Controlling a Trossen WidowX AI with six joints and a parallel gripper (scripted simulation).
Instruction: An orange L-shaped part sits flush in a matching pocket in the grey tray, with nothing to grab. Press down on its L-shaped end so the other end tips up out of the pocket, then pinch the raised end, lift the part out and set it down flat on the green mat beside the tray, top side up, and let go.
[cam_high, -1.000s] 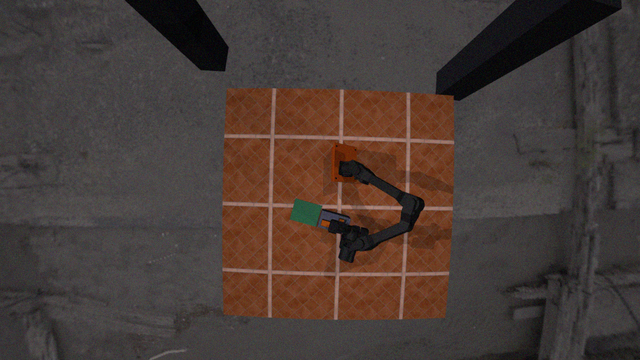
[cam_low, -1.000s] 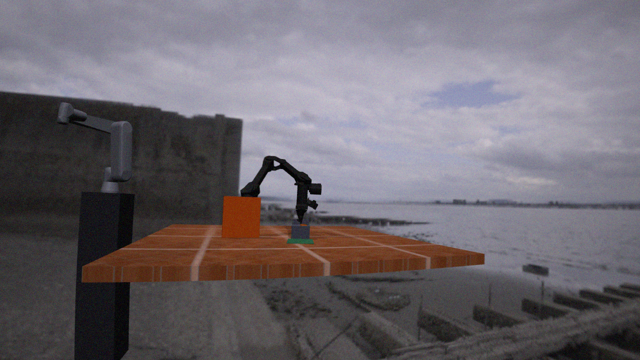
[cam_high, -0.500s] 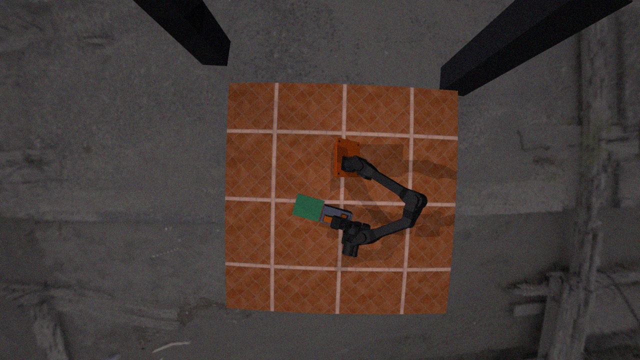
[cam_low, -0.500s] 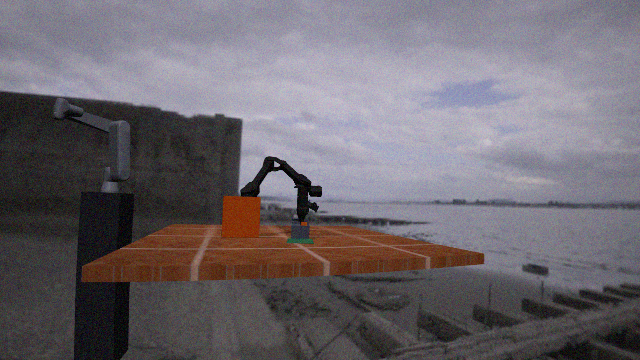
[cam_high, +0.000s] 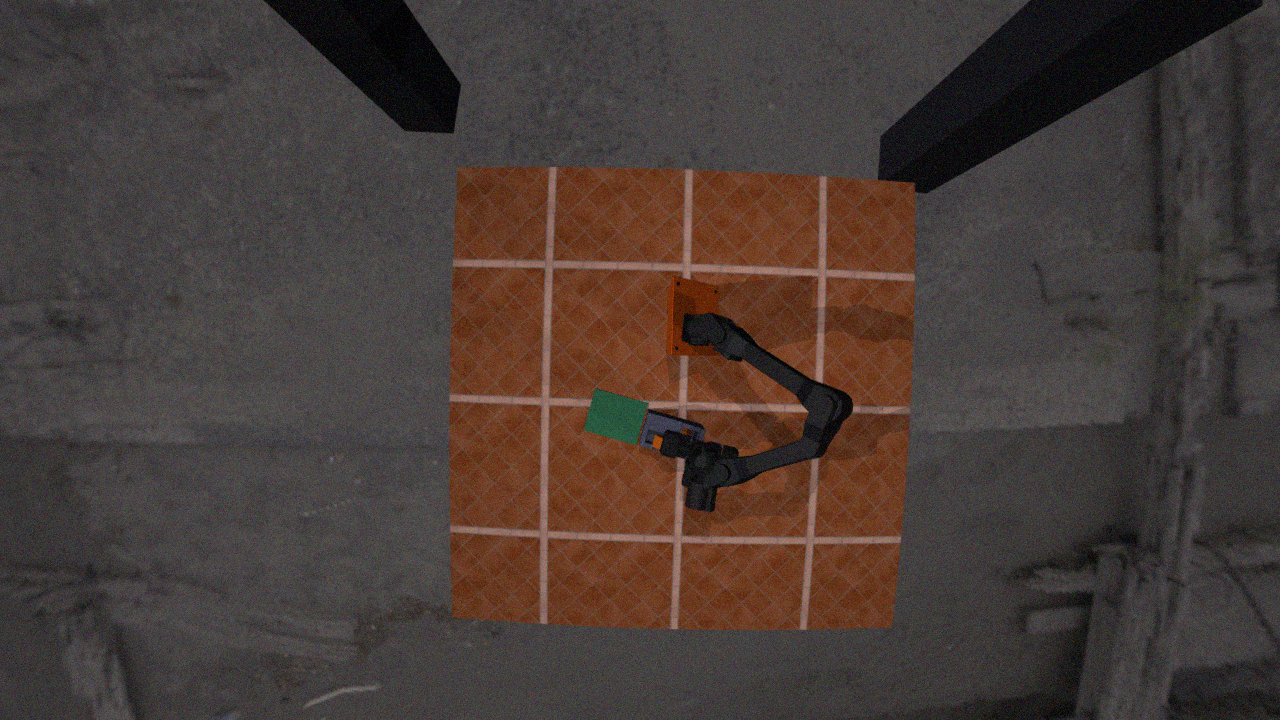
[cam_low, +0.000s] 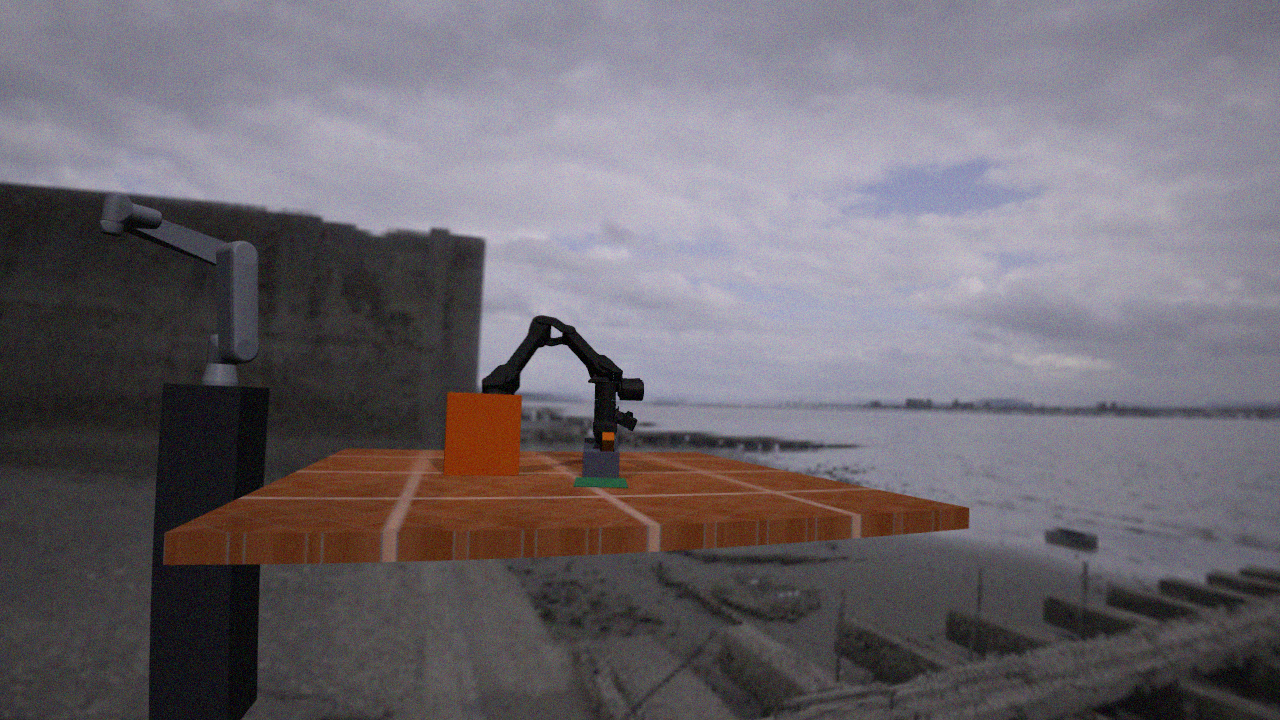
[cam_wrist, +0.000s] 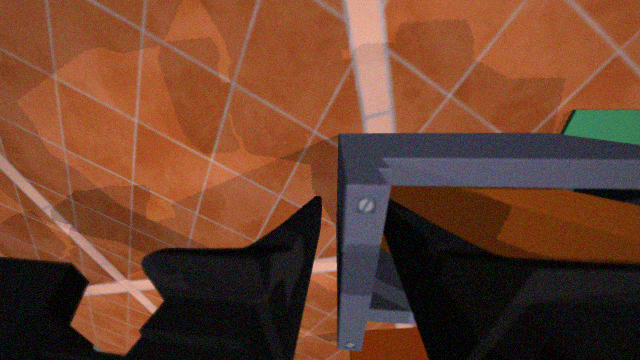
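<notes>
Now: gripper tip 50 mm to the left of the orange L-shaped part, 10 mm below it and 10 mm past it. The rest, counted from my gripper tip: green mat (220 mm to the right, 50 mm below, 40 mm behind).
</notes>
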